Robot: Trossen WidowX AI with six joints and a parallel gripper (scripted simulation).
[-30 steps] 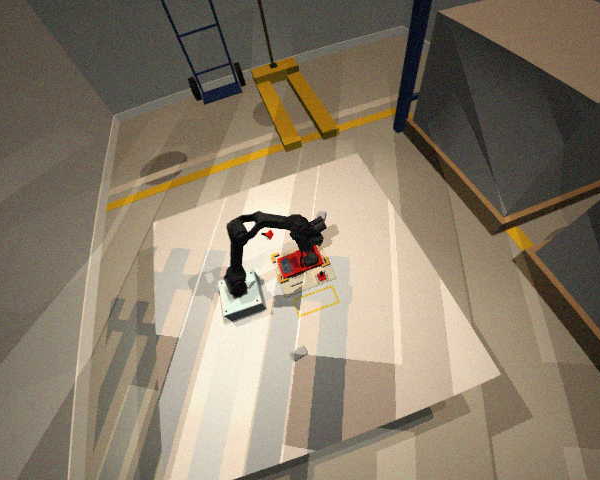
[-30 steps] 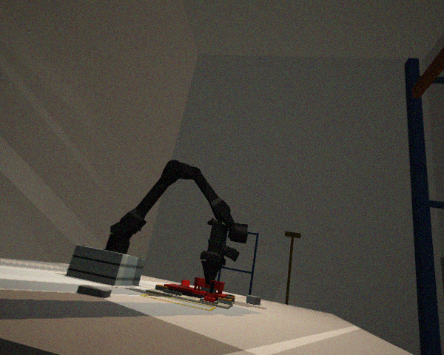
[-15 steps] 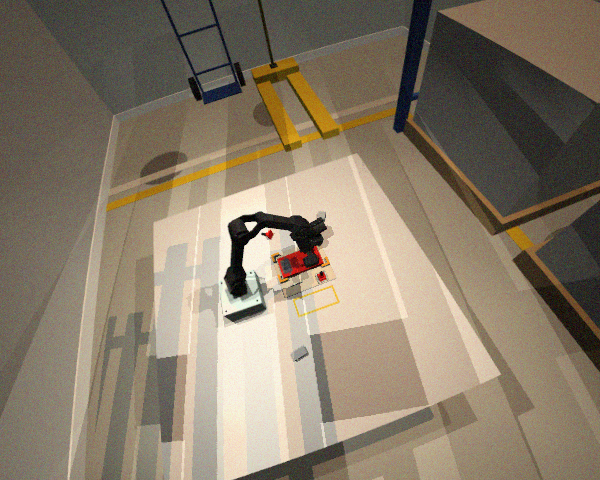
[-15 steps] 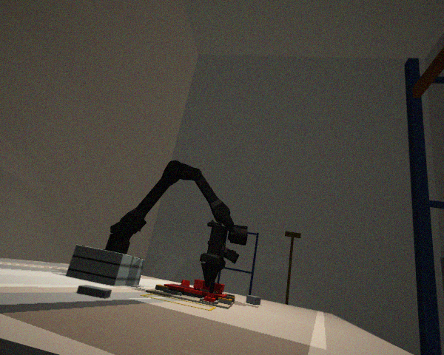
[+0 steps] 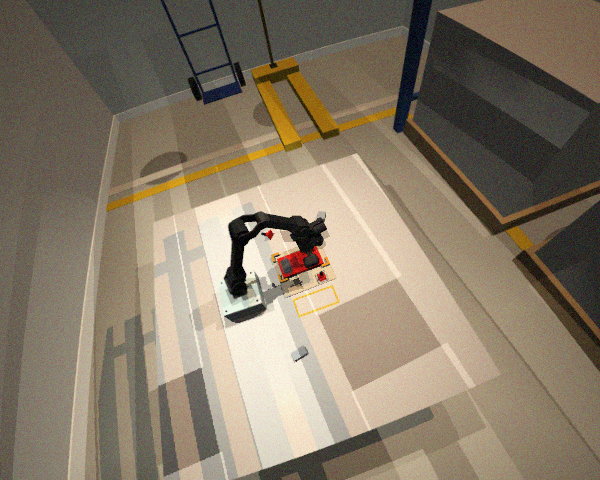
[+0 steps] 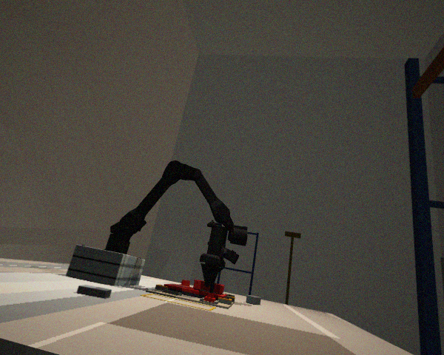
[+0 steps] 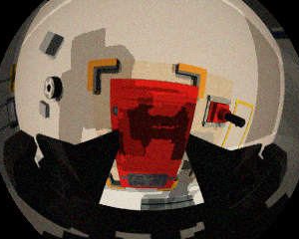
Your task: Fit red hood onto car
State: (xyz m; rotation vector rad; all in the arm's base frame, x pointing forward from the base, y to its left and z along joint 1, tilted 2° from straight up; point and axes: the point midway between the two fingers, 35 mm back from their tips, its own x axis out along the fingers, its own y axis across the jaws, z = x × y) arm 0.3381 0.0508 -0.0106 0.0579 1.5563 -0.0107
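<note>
My gripper tip is now 10 mm below the red hood. The rest, counted from my gripper tip: jig plate 30 mm behind, 10 mm to the right, 30 mm below.
</note>
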